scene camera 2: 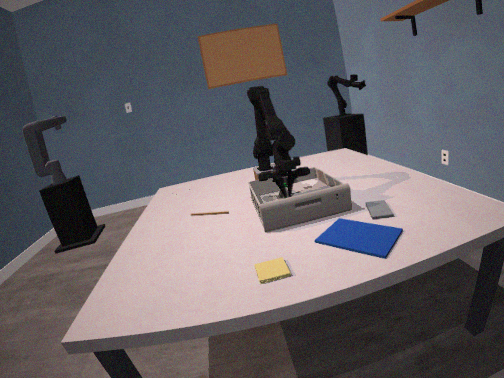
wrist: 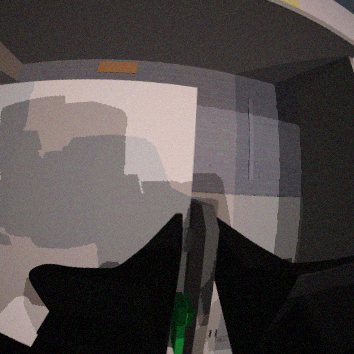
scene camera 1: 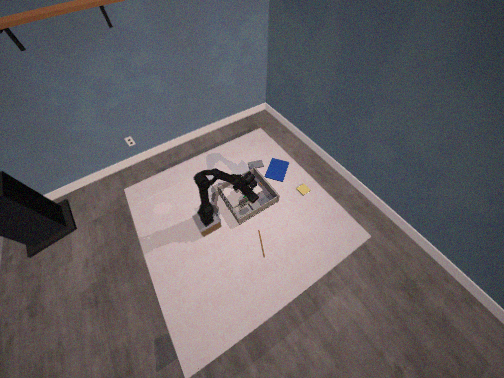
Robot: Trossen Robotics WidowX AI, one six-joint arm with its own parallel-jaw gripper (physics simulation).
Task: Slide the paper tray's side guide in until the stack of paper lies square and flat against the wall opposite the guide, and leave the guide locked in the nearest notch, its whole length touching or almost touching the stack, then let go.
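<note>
The grey paper tray stands on the table under the arm. The white paper stack lies flat in it; its right edge looks straight and reaches toward the far wall, while its left edge is partly out of the wrist view. The side guide, a narrow grey upright with a green part near it, stands along the stack's right edge, touching or almost touching. My gripper is down inside the tray, its nearly closed fingers on either side of the guide. The notches are hidden.
A blue booklet, a small grey block and a yellow pad lie outside the tray. A thin brown stick lies to one side. The tray walls stand close around the fingers.
</note>
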